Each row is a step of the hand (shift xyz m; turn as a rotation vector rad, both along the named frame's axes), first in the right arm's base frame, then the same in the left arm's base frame.
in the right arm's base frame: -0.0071 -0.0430 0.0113 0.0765 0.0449 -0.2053
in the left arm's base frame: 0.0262 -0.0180 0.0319 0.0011 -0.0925 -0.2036
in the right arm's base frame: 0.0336 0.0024 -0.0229 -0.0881 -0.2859 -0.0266
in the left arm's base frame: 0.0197 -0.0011 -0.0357 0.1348 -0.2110 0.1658
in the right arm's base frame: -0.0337 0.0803 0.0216 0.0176 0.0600 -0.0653
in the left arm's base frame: -0.0777 0.0447 -0.0040 -0.0364 -0.0076 -0.0824
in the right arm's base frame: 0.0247 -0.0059 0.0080 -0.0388 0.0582 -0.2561
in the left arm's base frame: 0.0224 0.0131 -0.0058 -0.0951 -0.1712 -0.1792
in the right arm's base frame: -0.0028 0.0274 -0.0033 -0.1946 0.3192 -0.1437
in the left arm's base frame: -0.0215 0.0112 -0.0135 -0.3759 -0.0149 -0.1373
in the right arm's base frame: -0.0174 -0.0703 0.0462 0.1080 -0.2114 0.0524
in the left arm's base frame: 0.0417 -0.0118 0.0742 0.2297 -0.0301 0.0737
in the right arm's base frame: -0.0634 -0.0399 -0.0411 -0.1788 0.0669 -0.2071
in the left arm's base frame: -0.0213 -0.0783 0.0266 -0.1951 -0.1904 -0.0709
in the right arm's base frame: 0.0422 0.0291 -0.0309 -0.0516 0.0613 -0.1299
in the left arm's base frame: 0.0062 0.0112 -0.0585 -0.0930 -0.0833 -0.0878
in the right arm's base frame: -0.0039 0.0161 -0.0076 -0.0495 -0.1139 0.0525
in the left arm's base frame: -0.0148 0.0015 -0.0105 0.0502 -0.0443 0.1170
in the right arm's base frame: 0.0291 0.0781 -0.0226 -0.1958 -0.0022 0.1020
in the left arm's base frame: -0.0364 0.0381 -0.0684 -0.1262 -0.0103 0.1809
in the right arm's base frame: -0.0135 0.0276 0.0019 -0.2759 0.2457 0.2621
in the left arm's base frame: -0.0286 0.0105 -0.0040 -0.3392 0.2058 0.2185
